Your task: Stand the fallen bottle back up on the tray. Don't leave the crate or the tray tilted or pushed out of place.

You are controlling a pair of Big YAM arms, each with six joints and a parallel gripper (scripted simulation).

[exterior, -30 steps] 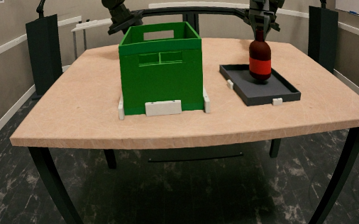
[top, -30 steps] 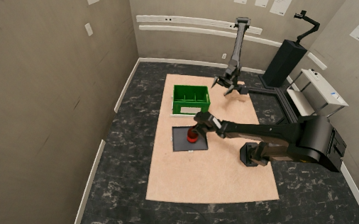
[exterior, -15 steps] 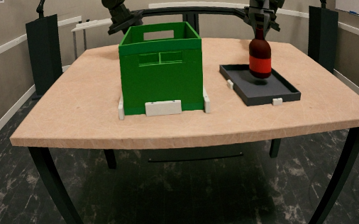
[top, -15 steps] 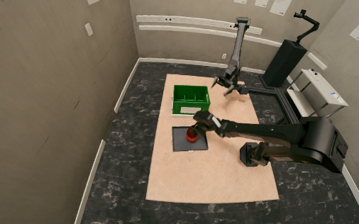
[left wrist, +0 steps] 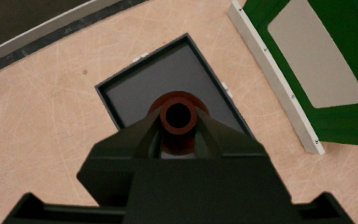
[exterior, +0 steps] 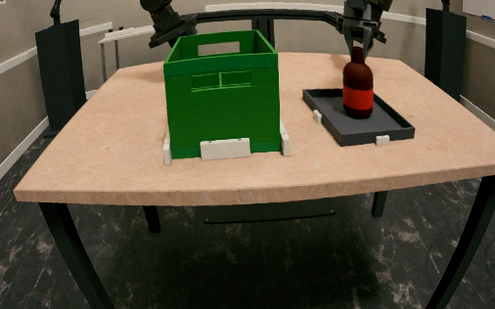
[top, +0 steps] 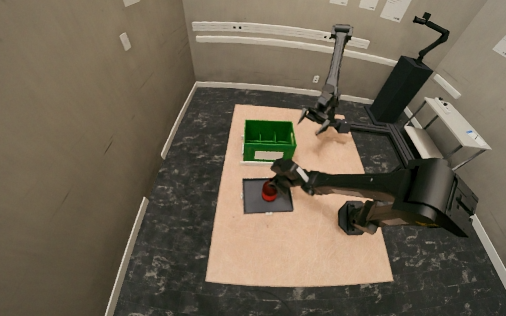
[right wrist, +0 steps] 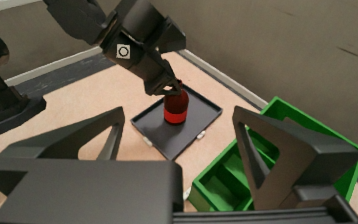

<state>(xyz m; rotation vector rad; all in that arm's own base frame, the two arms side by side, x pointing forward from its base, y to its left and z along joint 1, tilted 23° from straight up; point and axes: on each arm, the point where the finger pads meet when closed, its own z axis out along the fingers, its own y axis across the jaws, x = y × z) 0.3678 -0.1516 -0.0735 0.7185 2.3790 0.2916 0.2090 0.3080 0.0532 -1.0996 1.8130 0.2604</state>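
The red bottle is 50 mm below my left hand. The rest, counted from my left hand: green crate: 290 mm to the right, 60 mm below; then dark grey tray: 130 mm below.
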